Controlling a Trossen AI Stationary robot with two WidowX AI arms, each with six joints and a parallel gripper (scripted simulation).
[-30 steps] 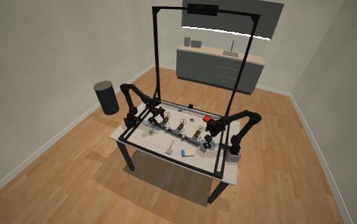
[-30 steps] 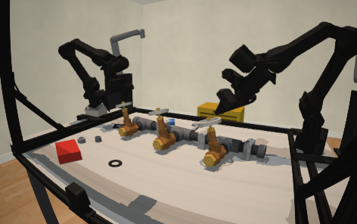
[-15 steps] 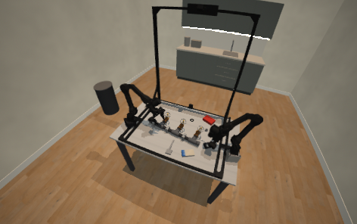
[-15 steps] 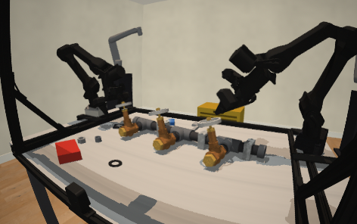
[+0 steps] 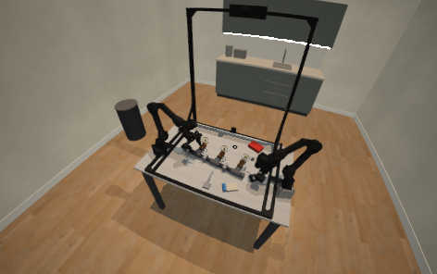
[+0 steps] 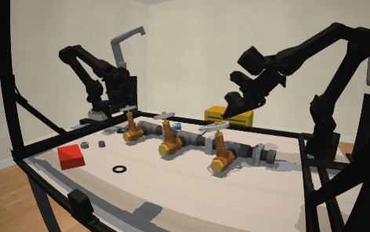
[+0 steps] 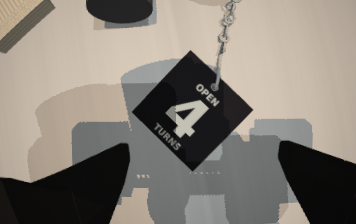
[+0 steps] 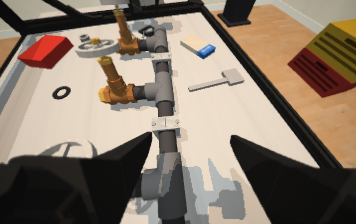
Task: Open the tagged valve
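My left hand is 1 cm past the black tag, 4 cm to the left of it and 7 cm above it. From my left hand the other things lie so: red block: 34 cm behind, 8 cm to the right, 6 cm below; then grey scraper: 15 cm ahead, 35 cm to the right, 7 cm below; then blue-white sponge: 14 cm ahead, 18 cm to the right, 7 cm below.
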